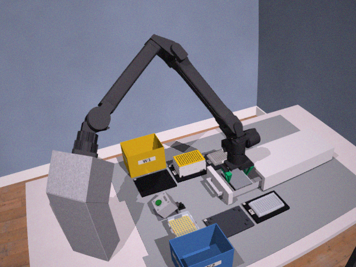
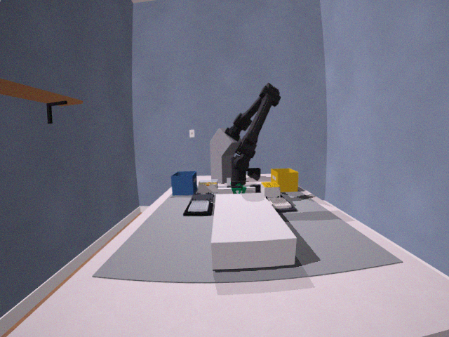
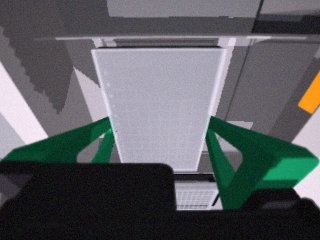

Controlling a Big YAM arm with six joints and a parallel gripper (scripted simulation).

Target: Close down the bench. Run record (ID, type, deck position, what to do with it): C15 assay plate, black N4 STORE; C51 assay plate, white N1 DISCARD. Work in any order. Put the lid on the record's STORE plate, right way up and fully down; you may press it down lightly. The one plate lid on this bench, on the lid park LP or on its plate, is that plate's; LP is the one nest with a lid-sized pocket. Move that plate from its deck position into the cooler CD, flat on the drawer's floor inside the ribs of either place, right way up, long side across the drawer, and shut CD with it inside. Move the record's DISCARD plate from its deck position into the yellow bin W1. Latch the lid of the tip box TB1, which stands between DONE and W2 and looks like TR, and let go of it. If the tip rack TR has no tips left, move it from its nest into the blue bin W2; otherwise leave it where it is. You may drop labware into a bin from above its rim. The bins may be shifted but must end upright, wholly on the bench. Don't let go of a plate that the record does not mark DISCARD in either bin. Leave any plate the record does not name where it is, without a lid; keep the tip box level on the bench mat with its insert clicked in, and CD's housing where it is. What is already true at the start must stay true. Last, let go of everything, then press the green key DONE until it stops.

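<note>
The clear plate lid is right at my hand. From my hand the other things lie so: black plate right at my hand; then white cooler CD 16 cm ahead, 4 cm to the left, 1 cm below; then cooler drawer 4 cm ahead, 1 cm to the left, 2 cm below.
</note>
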